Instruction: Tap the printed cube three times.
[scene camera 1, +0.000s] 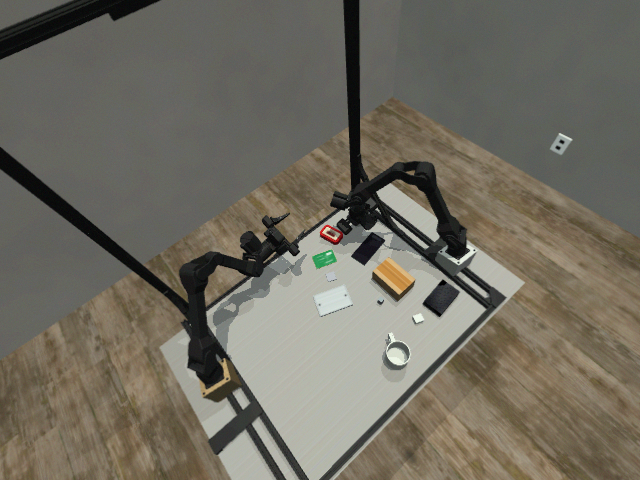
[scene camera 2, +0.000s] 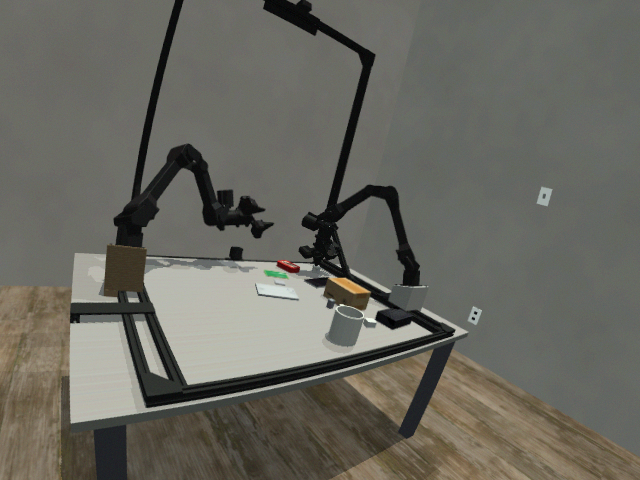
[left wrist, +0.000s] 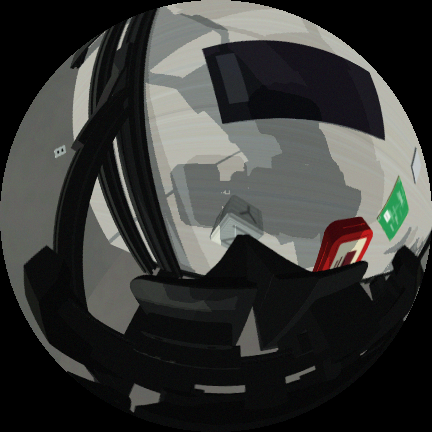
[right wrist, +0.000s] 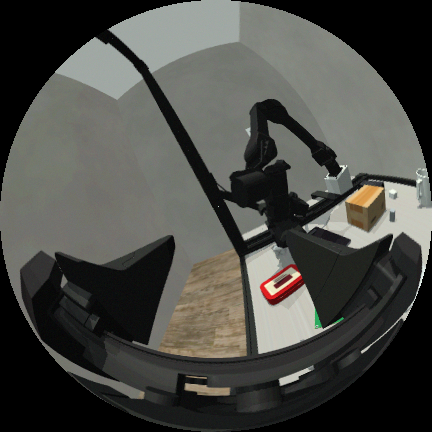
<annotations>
My right gripper is open, holding nothing. Also in view: a red case. A black tablet rests on the table.
</annotations>
